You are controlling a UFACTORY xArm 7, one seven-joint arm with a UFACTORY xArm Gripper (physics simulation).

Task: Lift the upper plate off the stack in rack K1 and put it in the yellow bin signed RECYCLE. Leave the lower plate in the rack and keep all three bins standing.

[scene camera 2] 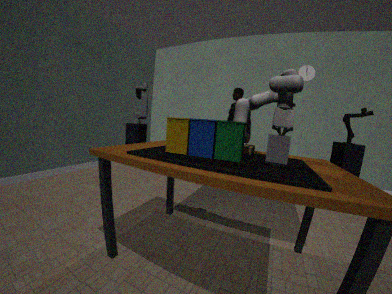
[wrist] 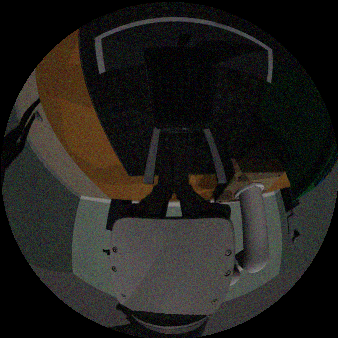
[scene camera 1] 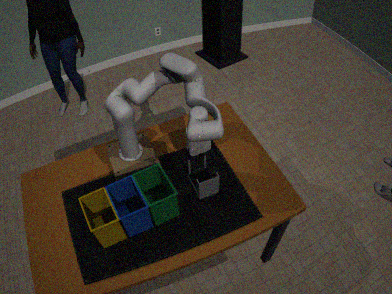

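Pixels of known places: gripper, between the fingertips: (wrist: pixel 173 159) (scene camera 1: pixel 199 161); arm's base, origin of its link: (wrist: pixel 248 190) (scene camera 1: pixel 130 152).
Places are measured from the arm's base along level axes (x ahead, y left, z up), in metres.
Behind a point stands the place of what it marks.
The grey rack K1 (scene camera 1: pixel 207 188) @[x 0.424, y 0.161, z 0.039 m] (scene camera 2: pixel 278 149) @[x 0.426, y 0.172, z 0.034 m] (wrist: pixel 175 20) stands upright on the black mat. My gripper (scene camera 2: pixel 282 132) (wrist: pixel 173 159) @[x 0.293, y 0.214, z 0.062 m] is shut and empty, low over the rack. Its dark fingers are hard to make out in scene camera 1. A dark square area shows inside the rack in the wrist view; I cannot tell the upper plate from the lower one there. The yellow bin (scene camera 1: pixel 111 235) @[x 0.383, y -0.306, z 0.039 m] (scene camera 2: pixel 178 136) @[x 0.383, y -0.298, z 0.044 m] stands upright at the end of the bin row. Its RECYCLE sign is not readable, and I cannot tell what lies inside it.
The blue bin (scene camera 1: pixel 137 222) @[x 0.398, y -0.180, z 0.052 m] (scene camera 2: pixel 201 139) @[x 0.398, y -0.177, z 0.042 m] and the green bin (scene camera 1: pixel 166 210) @[x 0.414, y -0.045, z 0.044 m] (scene camera 2: pixel 229 142) @[x 0.414, y -0.045, z 0.042 m] stand upright beside the yellow bin. The green bin is nearest the rack. The black mat (scene camera 1: pixel 210 220) @[x 0.525, y 0.101, z -0.043 m] lies on the orange-brown table (scene camera 1: pixel 50 175) @[x -0.190, y -0.450, z -0.056 m]. A person (scene camera 1: pixel 55 30) stands beyond the table.
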